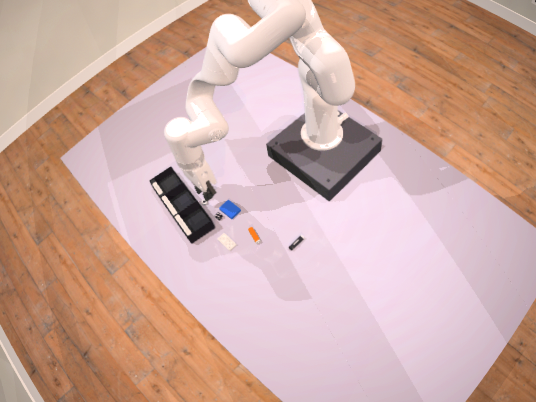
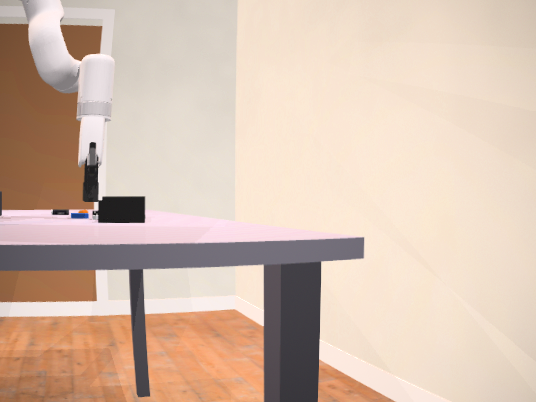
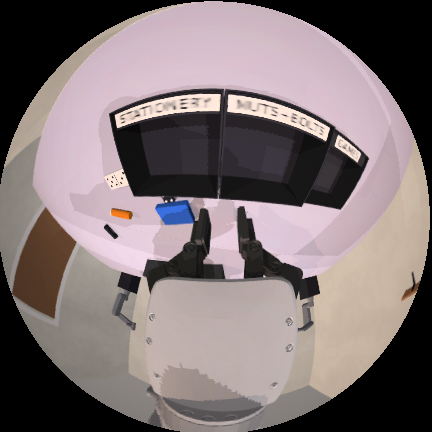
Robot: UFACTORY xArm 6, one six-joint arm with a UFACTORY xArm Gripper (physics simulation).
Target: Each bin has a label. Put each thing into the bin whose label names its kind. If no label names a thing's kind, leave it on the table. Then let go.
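Frame: origin at the arm's base, x back, y right, z up, level; centimetres.
Seen in the pictures: gripper, fingertip midpoint: [image 1: 205, 194] [image 2: 90, 201] [image 3: 222, 216]; arm's base, link origin: [image 1: 322, 134].
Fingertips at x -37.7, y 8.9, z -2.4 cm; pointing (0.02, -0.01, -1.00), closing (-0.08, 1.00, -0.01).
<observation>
Offsets run from my fingertips to a thing's top centre. "spot": to the spot under its first point. Level surfaces: height alone.
My gripper [image 1: 207, 197] [image 2: 90, 200] [image 3: 222, 216] is partly open and empty, above the table beside the black bin row @[spot: dx -8.3, dy -8.4, dz -3.1 cm] [image 1: 202, 235] [image 2: 121, 210]. The bin labels read STATIONERY @[spot: dx -10.6, dy -3.5, dz +0.6 cm] [image 3: 167, 110], NUTS-BOLTS [image 3: 280, 115] and GAMES @[spot: dx -10.0, dy +12.5, dz -0.1 cm] [image 3: 348, 147]. A small pale ring-like nut @[dx -1.3, dy +0.2, dz -2.7 cm] [image 1: 204, 202] lies near the fingertips. A black die @[dx -1.1, dy -6.9, dz -2.0 cm] [image 1: 219, 216] [image 3: 169, 199] lies by a blue block @[dx +2.8, dy -7.2, dz -2.6 cm] [image 1: 230, 209] [image 2: 79, 216] [image 3: 175, 212]. A white domino @[dx -4.3, dy -14.8, dz -2.9 cm] [image 1: 227, 241] [image 3: 116, 179], an orange stick @[dx +2.6, dy -18.7, dz -2.1 cm] [image 1: 254, 234] [image 2: 83, 211] [image 3: 121, 214] and a black cylinder @[dx +9.5, dy -28.2, dz -2.1 cm] [image 1: 296, 243] [image 2: 60, 212] [image 3: 111, 231] lie farther off.
The dark robot base [image 1: 327, 165] stands on the pale table @[dz -3.6 cm] [image 1: 360, 280] [image 2: 225, 239]. The bin row's near wall rises close beside the fingers. The blue block and die lie close to the gripper's other side.
</observation>
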